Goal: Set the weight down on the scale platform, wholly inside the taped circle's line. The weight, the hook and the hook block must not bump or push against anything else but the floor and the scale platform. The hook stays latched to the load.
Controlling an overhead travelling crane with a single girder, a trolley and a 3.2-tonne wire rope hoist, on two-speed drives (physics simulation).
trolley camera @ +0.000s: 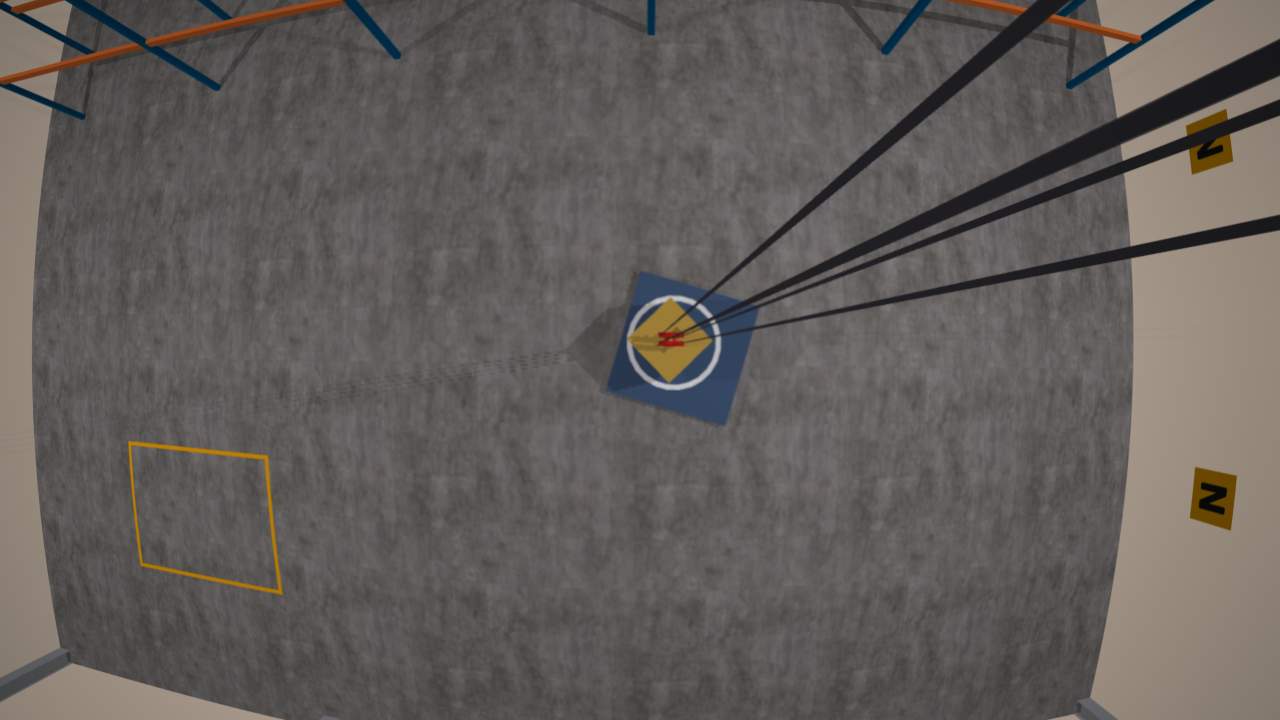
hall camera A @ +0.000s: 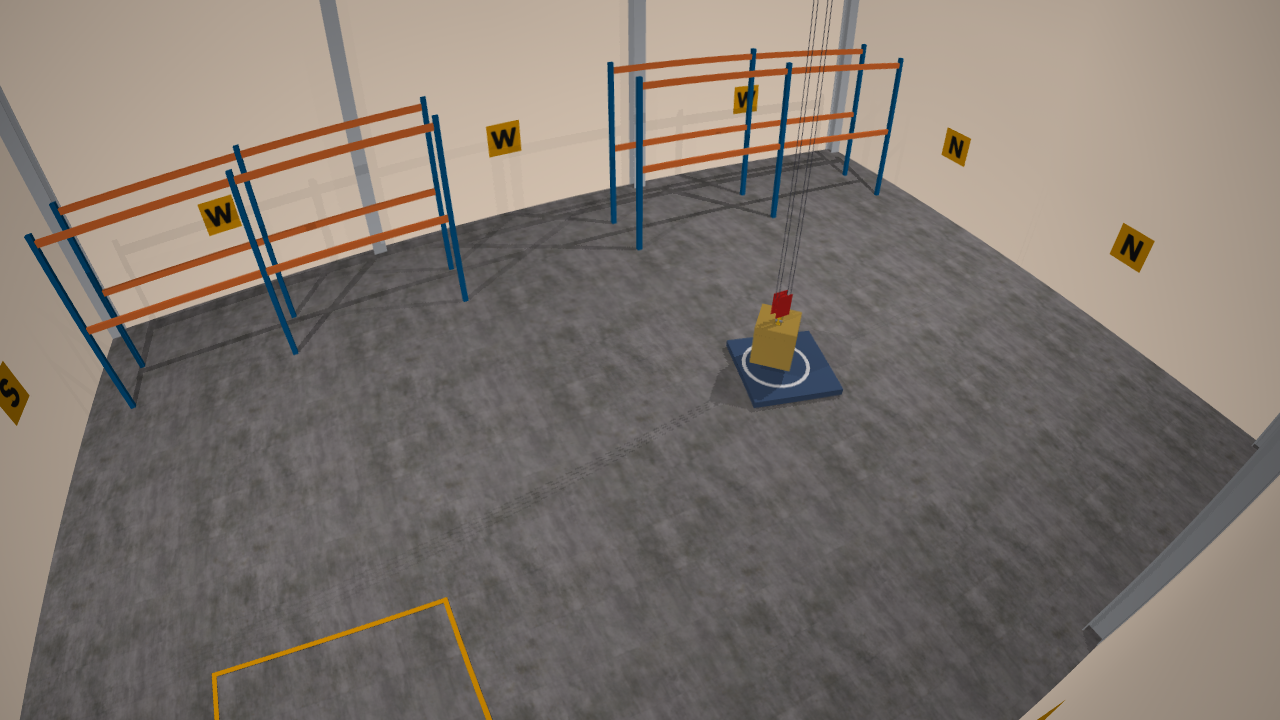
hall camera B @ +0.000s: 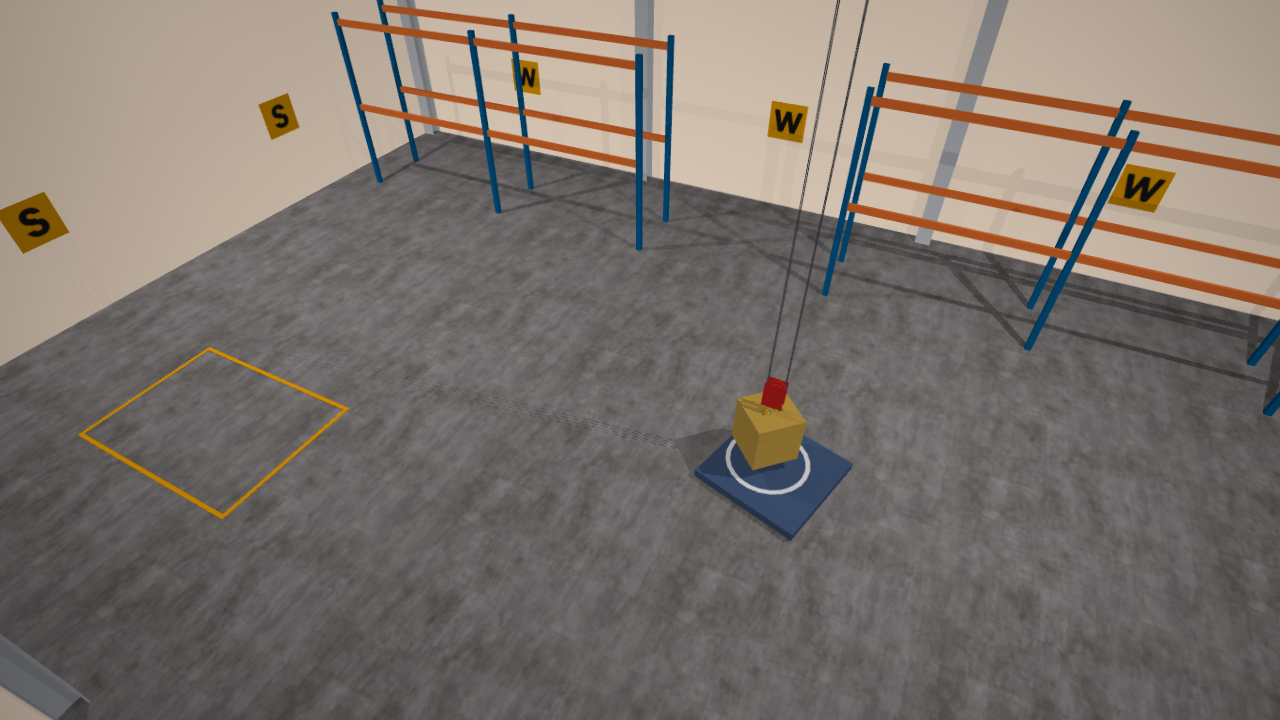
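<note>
The yellow weight (hall camera A: 772,351) (hall camera B: 768,445) (trolley camera: 669,365) hangs upright over the blue scale platform (hall camera A: 821,381) (hall camera B: 827,471) (trolley camera: 739,358), seemingly with a small gap under it. In the trolley view it shows inside the white taped circle (hall camera A: 808,367) (hall camera B: 808,465) (trolley camera: 718,342), with its left corner close to the line. The red hook block (hall camera A: 781,304) (hall camera B: 775,394) (trolley camera: 670,339) is just above the weight. My hook (hall camera A: 781,321) (hall camera B: 768,411) is latched to the weight's top; the block hides it in the trolley view.
Blue and orange racks (hall camera A: 639,161) (hall camera B: 639,152) stand along the W wall, well apart from the weight. An orange floor rectangle (hall camera A: 331,636) (hall camera B: 277,377) (trolley camera: 273,523) lies away from the platform. Ropes rise from the block.
</note>
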